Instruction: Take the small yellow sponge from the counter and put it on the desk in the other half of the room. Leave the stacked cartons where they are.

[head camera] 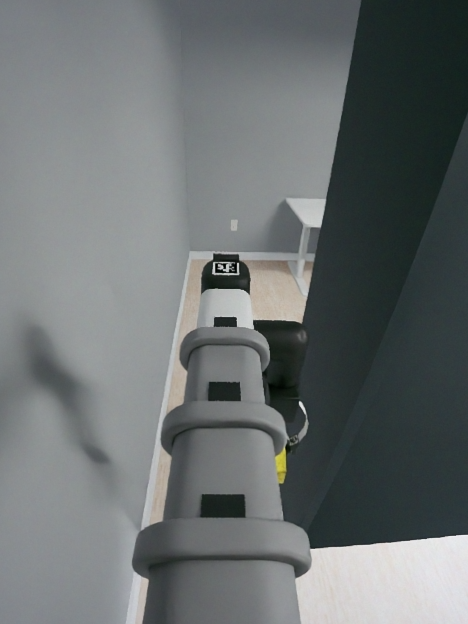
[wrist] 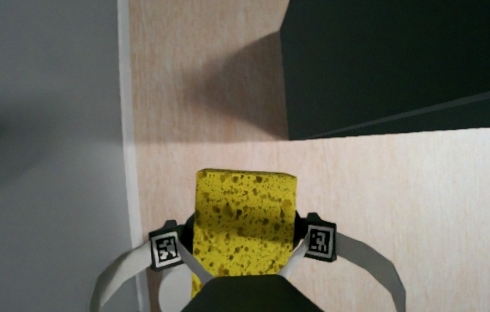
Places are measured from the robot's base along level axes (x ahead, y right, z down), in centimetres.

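Pixels of known places: hand at its tool point: (wrist: 242, 229).
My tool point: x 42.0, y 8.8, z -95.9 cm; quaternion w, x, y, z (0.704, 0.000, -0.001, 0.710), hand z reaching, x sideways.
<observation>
Behind a point stands the place of what it marks.
The yellow sponge (head camera: 281, 465) {x 37.2, y 10.6, z -99.6 cm} (wrist: 245, 222) {x 43.4, y 9.0, z -99.6 cm} is speckled with dark spots. My gripper (wrist: 244, 235) {x 42.0, y 8.8, z -95.9 cm} is shut on it, one fingertip pressed to each side, and holds it above the wood floor. In the head camera view the arm hides most of the sponge and part of the gripper. The white desk (head camera: 308, 210) {x 286.9, y 74.7, z -69.2 cm} stands at the far wall, and part of it is hidden behind a dark panel. The counter and the stacked cartons do not show in either view.
A tall dark panel (head camera: 372, 312) {x 57.6, y 29.0, z -118.8 cm} (wrist: 385, 65) {x 58.5, y 28.9, z -79.4 cm} stands close on the right of the arm. A grey wall (head camera: 90, 201) {x 87.3, y -34.1, z -130.2 cm} (wrist: 60, 200) {x 38.9, y -33.0, z -49.8 cm} runs along the left, with a white baseboard (wrist: 128, 150) {x 51.1, y -31.9, z -4.8 cm}. Wood floor (head camera: 274, 284) {x 275.5, y 49.7, z 2.8 cm} (wrist: 210, 120) {x 61.4, y -1.3, z 2.8 cm} lies between them.
</observation>
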